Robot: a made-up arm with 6 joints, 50 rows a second.
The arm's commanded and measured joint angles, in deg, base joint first. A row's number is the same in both.
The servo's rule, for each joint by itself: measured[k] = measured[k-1] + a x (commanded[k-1-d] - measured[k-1]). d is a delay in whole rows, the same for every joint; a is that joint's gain. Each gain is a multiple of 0.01, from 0.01 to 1. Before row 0 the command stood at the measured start. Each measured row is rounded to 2 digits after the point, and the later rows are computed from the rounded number. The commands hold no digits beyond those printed.
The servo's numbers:
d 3
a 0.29 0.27 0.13 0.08 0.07 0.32
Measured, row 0:
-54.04 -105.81 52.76 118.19 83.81 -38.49
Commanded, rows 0 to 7:
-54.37 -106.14 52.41 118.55 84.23 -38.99
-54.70 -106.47 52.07 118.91 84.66 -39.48
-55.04 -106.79 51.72 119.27 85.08 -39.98
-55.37 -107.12 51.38 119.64 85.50 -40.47
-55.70 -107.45 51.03 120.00 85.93 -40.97
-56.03 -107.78 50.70 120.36 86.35 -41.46
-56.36 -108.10 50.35 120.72 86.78 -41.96
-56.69 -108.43 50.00 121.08 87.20 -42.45
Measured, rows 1 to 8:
-54.04 -105.81 52.76 118.19 83.81 -38.49
-54.04 -105.81 52.76 118.19 83.81 -38.49
-54.04 -105.81 52.76 118.19 83.81 -38.49
-54.14 -105.90 52.71 118.22 83.84 -38.65
-54.30 -106.05 52.63 118.28 83.90 -38.92
-54.51 -106.25 52.51 118.36 83.98 -39.26
-54.76 -106.48 52.36 118.46 84.09 -39.65
-55.03 -106.74 52.19 118.58 84.22 -40.07

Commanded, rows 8 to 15:
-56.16 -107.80 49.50 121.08 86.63 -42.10
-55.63 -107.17 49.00 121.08 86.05 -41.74
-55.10 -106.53 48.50 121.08 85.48 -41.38
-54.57 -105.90 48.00 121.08 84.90 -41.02
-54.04 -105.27 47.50 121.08 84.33 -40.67
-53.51 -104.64 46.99 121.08 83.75 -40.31
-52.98 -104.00 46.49 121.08 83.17 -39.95
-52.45 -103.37 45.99 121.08 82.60 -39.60
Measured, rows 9 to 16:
-55.32 -107.02 52.00 118.72 84.37 -40.51
-55.62 -107.31 51.79 118.88 84.54 -40.97
-55.93 -107.61 51.56 119.06 84.73 -41.44
-56.00 -107.66 51.29 119.22 84.86 -41.65
-55.89 -107.53 50.99 119.37 84.94 -41.68
-55.66 -107.26 50.67 119.51 84.98 -41.58
-55.34 -106.89 50.32 119.64 84.97 -41.40
-54.96 -106.45 49.95 119.76 84.93 -41.17

